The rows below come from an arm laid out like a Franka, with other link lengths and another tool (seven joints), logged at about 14 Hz.
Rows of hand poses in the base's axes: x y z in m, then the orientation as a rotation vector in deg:
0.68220 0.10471 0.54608 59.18 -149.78 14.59
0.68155 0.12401 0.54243 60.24 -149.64 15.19
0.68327 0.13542 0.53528 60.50 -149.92 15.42
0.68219 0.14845 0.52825 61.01 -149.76 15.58
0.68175 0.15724 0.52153 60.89 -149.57 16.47
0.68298 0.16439 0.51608 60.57 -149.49 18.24
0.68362 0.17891 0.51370 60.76 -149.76 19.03
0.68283 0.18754 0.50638 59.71 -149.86 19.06
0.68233 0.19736 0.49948 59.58 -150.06 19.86
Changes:
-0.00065 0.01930 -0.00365 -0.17 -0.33 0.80
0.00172 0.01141 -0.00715 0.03 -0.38 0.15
-0.00108 0.01303 -0.00703 -0.04 -0.04 0.39
-0.00044 0.00879 -0.00672 -0.64 -0.11 0.06
0.00123 0.00715 -0.00545 -1.17 -0.47 0.01
0.00064 0.01452 -0.00238 -0.32 -0.55 0.18
-0.00079 0.00863 -0.00732 -0.22 0.14 -0.72
-0.00050 0.00982 -0.00690 -0.43 -0.43 -0.02

